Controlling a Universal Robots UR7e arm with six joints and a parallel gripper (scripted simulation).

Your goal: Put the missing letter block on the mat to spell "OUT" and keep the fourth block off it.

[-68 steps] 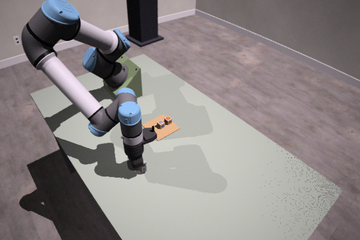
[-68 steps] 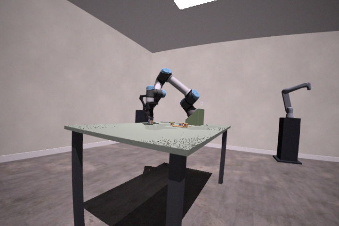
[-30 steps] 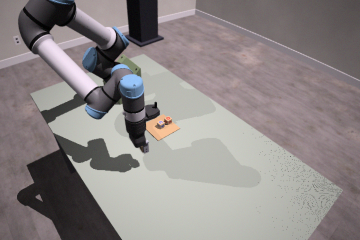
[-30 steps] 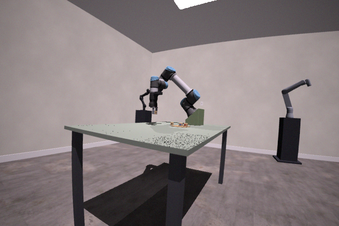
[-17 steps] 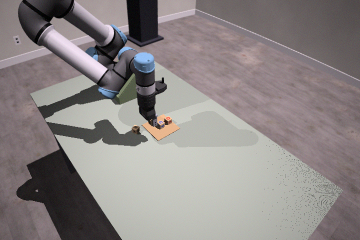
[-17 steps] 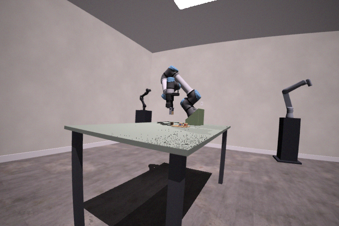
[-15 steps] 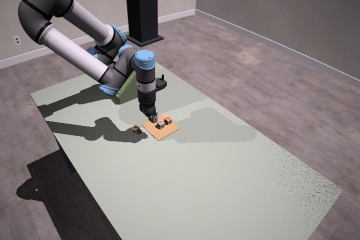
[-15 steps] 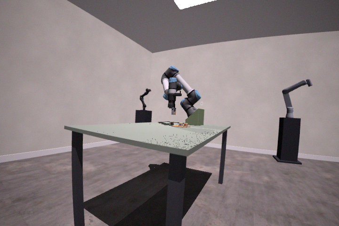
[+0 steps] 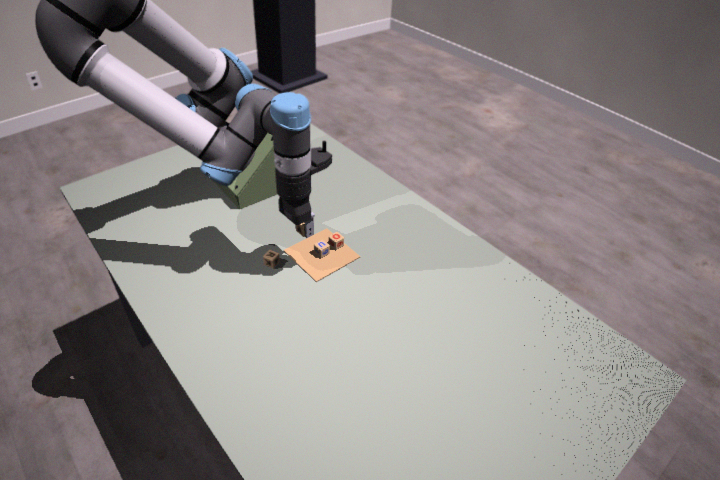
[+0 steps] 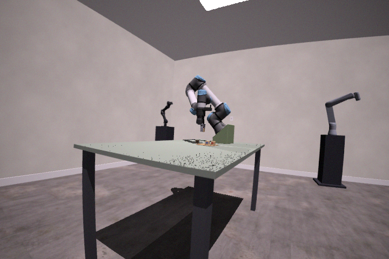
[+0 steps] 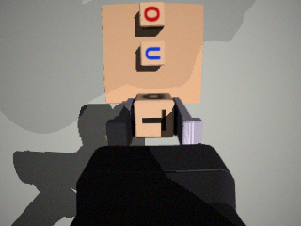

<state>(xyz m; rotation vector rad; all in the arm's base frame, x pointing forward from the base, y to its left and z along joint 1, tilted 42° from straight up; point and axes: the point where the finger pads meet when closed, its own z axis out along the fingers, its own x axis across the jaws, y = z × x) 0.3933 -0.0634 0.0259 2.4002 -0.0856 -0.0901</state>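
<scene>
Now: the orange mat 120 mm below my hand and 50 mm to the left of it. From my hand the other things lie so: block (110 mm below, 70 mm to the right, 50 mm behind).
</scene>
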